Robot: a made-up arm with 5 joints. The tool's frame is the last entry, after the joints.
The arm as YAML. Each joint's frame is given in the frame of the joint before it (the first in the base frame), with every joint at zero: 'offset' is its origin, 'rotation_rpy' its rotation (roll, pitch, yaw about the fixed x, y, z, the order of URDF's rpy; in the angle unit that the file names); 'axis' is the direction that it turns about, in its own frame. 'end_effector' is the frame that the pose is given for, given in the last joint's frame.
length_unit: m
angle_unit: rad
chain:
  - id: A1
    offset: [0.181, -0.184, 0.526]
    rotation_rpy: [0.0, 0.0, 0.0]
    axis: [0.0, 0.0, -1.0]
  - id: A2
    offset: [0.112, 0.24, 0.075]
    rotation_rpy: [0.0, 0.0, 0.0]
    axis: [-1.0, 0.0, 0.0]
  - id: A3
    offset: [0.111, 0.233, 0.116]
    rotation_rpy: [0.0, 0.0, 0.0]
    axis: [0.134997, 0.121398, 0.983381]
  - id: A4
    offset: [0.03, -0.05, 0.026]
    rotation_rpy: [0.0, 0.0, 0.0]
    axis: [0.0, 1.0, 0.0]
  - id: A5
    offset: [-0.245, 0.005, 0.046]
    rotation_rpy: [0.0, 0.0, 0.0]
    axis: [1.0, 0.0, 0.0]
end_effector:
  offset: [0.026, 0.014, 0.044]
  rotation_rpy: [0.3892, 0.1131, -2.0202]
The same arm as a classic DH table. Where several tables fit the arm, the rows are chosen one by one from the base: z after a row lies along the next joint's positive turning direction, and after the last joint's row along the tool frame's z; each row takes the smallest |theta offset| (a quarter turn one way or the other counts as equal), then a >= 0, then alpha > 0; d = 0 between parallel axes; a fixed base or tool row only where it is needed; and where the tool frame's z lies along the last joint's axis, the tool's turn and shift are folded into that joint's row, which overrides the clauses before.
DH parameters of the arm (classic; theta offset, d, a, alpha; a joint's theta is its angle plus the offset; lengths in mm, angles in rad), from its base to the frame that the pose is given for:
base (fixed): -0.7936 0 258.1 3.1416
A1: 0.7772 -601 -240 -1.5708
A2: 0.1228 -203.4 -217 -1.7062
A3: -1.5541 175.1 -26.2 1.4491
A4: 1.4344 -48.6 46 -1.5708
A5: 1.4939 -200.1 -10.6 1.9683
tool (fixed): -0.4872 48.7 0 0

